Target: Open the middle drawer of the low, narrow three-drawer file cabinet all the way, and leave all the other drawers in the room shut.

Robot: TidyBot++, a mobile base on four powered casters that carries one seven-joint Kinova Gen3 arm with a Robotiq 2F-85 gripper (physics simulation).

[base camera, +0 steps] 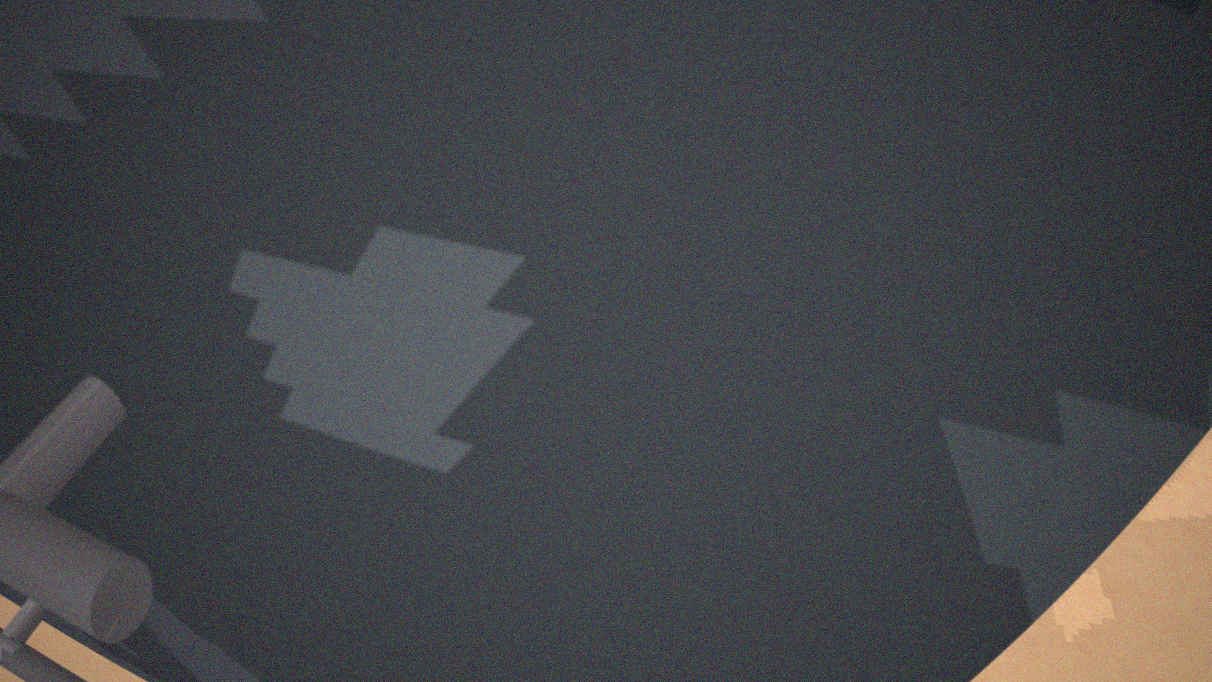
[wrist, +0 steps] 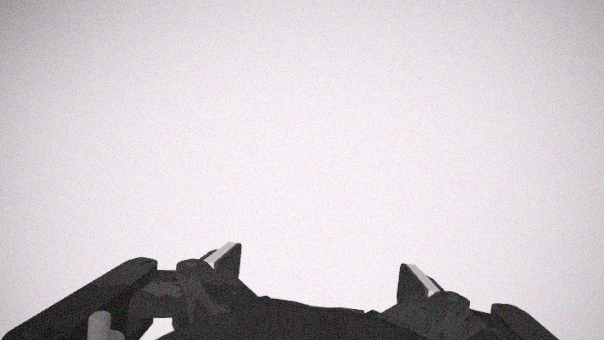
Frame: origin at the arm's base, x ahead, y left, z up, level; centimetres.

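Where they show: gripper, fingertip midpoint: [wrist: 318, 271].
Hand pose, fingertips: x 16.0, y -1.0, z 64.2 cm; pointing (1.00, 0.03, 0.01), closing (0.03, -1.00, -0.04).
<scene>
After its pixels a point has its place.
A dark slate-grey surface [base camera: 720, 254] {y -1.8, x 16.5, z -7.7 cm} fills most of the base camera view, very close to the camera. Its colour is like that of a cabinet, but no drawer seam can be made out on it. I cannot tell which piece of furniture or which face it is. The middle drawer does not show in either view. My gripper [wrist: 318, 271] {y -1.0, x 16.0, z 64.2 cm} is open in the wrist view, with its two fingers wide apart and nothing between them. A pale wall lies beyond the fingers. Where the gripper is relative to the dark surface cannot be told.
Grey cylindrical bars [base camera: 63, 559] {y 5.7, x 15.3, z -11.9 cm} stick in at the lower left of the base camera view; what they belong to is unclear. Orange-tan floor [base camera: 1161, 585] {y -44.0, x 30.3, z -39.6 cm} shows past the surface's edge at the lower right. A pale wall [wrist: 320, 125] {y 2.2, x 74.9, z 81.1 cm} fills the background of the wrist view.
</scene>
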